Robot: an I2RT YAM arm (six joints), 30 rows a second.
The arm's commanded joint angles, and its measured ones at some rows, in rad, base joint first. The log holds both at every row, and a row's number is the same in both.
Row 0, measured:
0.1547, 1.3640, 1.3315, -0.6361, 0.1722, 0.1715
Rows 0 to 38, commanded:
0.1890, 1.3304, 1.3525, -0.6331, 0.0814, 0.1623
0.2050, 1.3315, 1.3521, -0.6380, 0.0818, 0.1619
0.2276, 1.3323, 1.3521, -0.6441, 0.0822, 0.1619
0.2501, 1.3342, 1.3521, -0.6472, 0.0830, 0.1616
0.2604, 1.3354, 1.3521, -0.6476, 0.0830, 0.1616
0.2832, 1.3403, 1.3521, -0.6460, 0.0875, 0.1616
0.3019, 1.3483, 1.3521, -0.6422, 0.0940, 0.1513
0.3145, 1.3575, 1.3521, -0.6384, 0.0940, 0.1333
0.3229, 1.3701, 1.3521, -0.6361, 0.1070, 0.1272
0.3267, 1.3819, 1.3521, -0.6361, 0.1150, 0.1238
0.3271, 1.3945, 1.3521, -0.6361, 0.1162, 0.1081
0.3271, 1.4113, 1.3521, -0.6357, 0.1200, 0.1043
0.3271, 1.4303, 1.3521, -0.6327, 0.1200, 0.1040
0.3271, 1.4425, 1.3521, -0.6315, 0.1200, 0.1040
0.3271, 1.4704, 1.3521, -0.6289, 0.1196, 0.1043
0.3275, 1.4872, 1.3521, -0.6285, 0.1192, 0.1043
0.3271, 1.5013, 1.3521, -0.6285, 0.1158, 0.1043
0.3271, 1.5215, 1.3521, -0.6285, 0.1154, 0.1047
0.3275, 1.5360, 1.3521, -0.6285, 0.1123, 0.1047
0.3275, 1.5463, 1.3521, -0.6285, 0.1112, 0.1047
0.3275, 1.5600, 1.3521, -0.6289, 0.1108, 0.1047
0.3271, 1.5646, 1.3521, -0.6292, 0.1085, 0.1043
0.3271, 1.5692, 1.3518, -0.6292, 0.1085, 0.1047
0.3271, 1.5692, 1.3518, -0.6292, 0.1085, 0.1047
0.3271, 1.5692, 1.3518, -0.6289, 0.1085, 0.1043
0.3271, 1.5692, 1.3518, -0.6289, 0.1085, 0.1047
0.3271, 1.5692, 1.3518, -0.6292, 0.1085, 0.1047
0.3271, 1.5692, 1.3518, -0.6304, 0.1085, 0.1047
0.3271, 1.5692, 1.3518, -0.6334, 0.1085, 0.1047
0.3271, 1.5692, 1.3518, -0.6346, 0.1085, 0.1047
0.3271, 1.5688, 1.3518, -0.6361, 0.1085, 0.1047
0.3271, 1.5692, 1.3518, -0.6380, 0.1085, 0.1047
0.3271, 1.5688, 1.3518, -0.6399, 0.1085, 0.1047
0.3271, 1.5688, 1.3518, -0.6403, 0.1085, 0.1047
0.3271, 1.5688, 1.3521, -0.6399, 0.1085, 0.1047
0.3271, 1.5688, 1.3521, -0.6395, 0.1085, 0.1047
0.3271, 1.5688, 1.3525, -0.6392, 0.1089, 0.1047
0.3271, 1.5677, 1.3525, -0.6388, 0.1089, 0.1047
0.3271, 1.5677, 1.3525, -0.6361, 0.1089, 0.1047
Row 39, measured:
0.3233, 1.5806, 1.3323, -0.6399, 0.1062, 0.1032
